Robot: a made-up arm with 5 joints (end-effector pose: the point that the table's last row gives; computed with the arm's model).
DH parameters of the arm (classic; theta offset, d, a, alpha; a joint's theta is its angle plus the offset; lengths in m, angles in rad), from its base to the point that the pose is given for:
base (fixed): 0.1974 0 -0.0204 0
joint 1: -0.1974 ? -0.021 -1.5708
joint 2: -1.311 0 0.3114 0
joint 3: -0.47 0 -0.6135 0
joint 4: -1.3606 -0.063 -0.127 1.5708
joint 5: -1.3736 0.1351 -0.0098 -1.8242
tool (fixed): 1.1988 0.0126 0 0
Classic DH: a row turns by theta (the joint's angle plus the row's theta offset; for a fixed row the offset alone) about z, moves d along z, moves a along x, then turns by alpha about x.
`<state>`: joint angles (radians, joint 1 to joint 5).
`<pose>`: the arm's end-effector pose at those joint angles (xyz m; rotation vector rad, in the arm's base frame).
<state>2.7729 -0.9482 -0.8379 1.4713 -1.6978</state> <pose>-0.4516 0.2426 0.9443 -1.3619 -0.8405 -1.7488</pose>
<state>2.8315 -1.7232 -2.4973 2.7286 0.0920</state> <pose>0.7372 -0.1940 0.8513 2.7404 0.1202 0.2985</pose>
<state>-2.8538 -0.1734 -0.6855 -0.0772 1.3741</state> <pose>-0.7355 -0.1628 0.5871 1.4384 0.1777 0.6092</pose>
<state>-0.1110 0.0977 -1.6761 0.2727 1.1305</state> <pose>0.8187 -0.1466 1.0586 0.2911 -2.3020 -1.9705</pose>
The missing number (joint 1, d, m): 0.54
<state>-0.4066 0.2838 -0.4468 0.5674 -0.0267</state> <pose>0.3446 -0.2168 0.0681 -0.1544 -0.9374 -0.8363</pose>
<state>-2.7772 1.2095 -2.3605 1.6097 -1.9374</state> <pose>-0.9233 -0.2665 0.2727 -0.0901 -1.5855 -1.4347</pose>
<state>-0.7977 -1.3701 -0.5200 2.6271 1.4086</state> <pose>0.1127 -0.2133 0.7983 -1.6679 -0.1664 -1.7558</pose>
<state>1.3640 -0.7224 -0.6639 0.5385 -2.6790</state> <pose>0.1877 0.6050 0.8451 -0.9551 0.0450 -2.3351</pose>
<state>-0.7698 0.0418 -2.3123 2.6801 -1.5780</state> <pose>0.2889 -0.4053 1.1548 0.8725 -0.9138 -0.0562</pose>
